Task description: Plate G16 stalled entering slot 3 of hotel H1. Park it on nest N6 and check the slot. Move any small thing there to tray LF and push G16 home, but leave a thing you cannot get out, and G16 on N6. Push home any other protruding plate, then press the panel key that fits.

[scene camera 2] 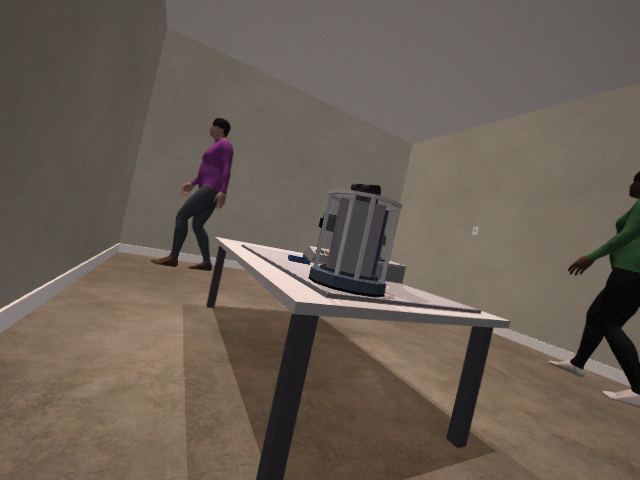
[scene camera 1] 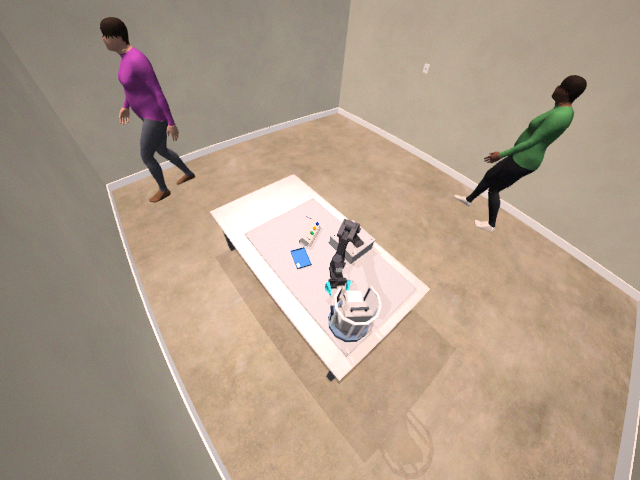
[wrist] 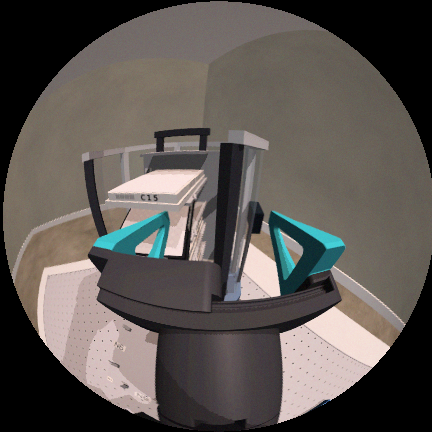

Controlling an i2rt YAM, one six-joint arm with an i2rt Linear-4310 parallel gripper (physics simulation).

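Places are measured from the arm's base along level axes (x left, y back, z up), in metres.
Where they show: gripper, fingertip midpoint: (scene camera 1: 340,295) (wrist: 218,216).
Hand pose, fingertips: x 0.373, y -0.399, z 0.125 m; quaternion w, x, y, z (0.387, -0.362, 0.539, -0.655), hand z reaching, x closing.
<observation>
Each offset is from my fingertips to the top centre of the thing. "spot": to the spot under its first point.
My gripper (scene camera 1: 338,285) (wrist: 218,216) is open, with nothing between its teal fingertips, in front of the hotel's round guard. A white plate labelled C15 @[dx +0.075, dy +0.041, dz +0.025 m] (wrist: 150,186) sticks out high in the hotel in the wrist view. Below it a pale surface @[spot: dx +0.022, dy +0.036, dz -0.017 m] (wrist: 175,227) with a dark edge shows partly behind my left finger; its label is hidden. I cannot make out G16 or the inside of slot 3. The label of nest N6 @[dx -0.085, dy +0.134, dz -0.142 m] (wrist: 119,346) shows on the board at lower left. The key panel @[dx -0.598, dy +0.186, dz -0.134 m] (scene camera 1: 310,235) has coloured keys. A blue tray @[dx -0.448, dy +0.016, dz -0.200 m] (scene camera 1: 300,257) lies near it; its label is unreadable.
The guard's dark post @[dx -0.012, dy +0.000, dz +0.064 m] (wrist: 228,200) stands between the fingers' lines, right of the plates. The guard's base @[spot: dx +0.205, dy -0.029, dz -0.187 m] (scene camera 2: 346,281) sits near the table end. A grey box (scene camera 1: 364,246) is beside the arm. Two people (scene camera 1: 142,93) (scene camera 1: 542,129) are away from the table.
</observation>
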